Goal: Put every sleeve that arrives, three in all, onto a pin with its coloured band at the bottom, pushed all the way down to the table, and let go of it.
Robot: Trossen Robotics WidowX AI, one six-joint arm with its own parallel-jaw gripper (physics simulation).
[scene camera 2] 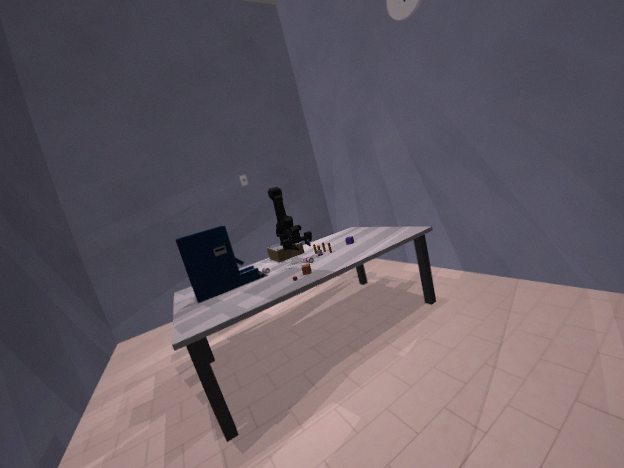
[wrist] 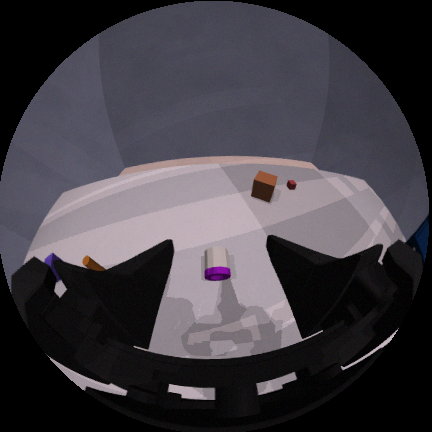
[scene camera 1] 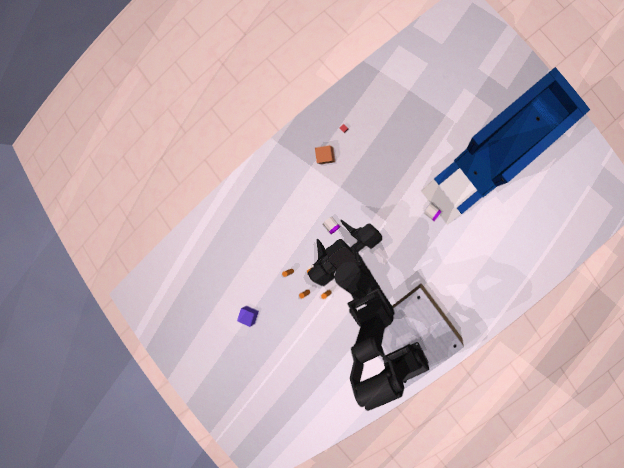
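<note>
A white sleeve with a purple band (scene camera 1: 331, 224) (scene camera 2: 309, 259) (wrist: 216, 262) lies on its side on the table, band end towards the arm. My gripper (scene camera 1: 330, 231) (wrist: 220, 243) is open and empty, its fingertips apart on either side of the near side of this sleeve. A second sleeve (scene camera 1: 432, 211) (scene camera 2: 266, 270) lies on its side at the blue chute's mouth. A third sleeve (scene camera 2: 319, 252) stands around a pin, its purple band low; the gripper hides it in scene camera 1. Other orange pins stand upright, including one pin (scene camera 1: 287, 272) (scene camera 2: 330, 247), another (scene camera 1: 304, 293) and another (scene camera 1: 326, 293).
The blue chute (scene camera 1: 544, 145) (scene camera 2: 206, 264) stands on the table, with a pale plate (scene camera 1: 457, 187) at its mouth. An orange cube (scene camera 1: 324, 154) (scene camera 2: 306, 269) (wrist: 264, 186), a small red cube (scene camera 1: 343, 128) (wrist: 291, 185) and a purple cube (scene camera 1: 247, 316) (scene camera 2: 349, 240) lie on the table.
</note>
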